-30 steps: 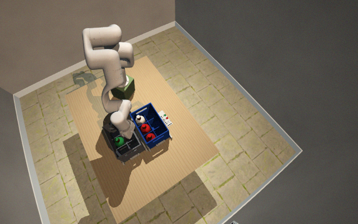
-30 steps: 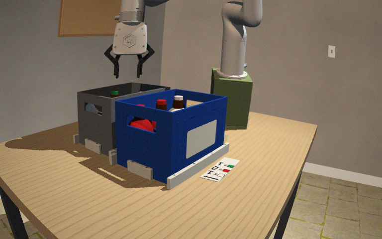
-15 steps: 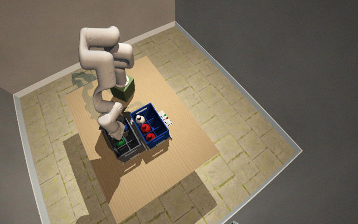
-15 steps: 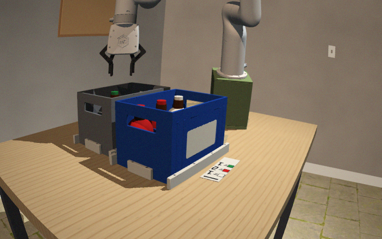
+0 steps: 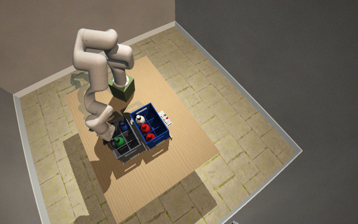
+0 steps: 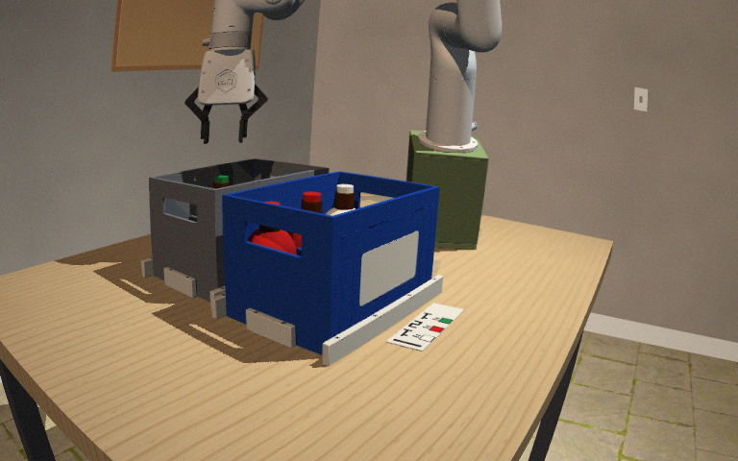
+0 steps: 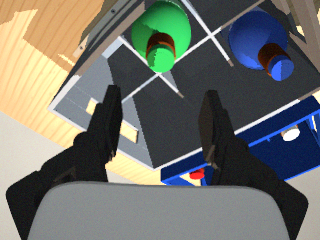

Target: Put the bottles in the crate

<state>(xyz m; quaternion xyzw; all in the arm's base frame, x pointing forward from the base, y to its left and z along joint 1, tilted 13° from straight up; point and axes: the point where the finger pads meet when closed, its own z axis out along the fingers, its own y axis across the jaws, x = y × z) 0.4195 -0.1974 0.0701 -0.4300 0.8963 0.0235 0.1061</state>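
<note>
The green-label bottle is 150 mm below my hand. Round my hand: red bottle: 210 mm to the left, 150 mm below, 10 mm behind; grey crate: 160 mm below, 40 mm to the left, 10 mm behind; blue-label bottle: 150 mm below, 100 mm behind, 80 mm to the left.
</note>
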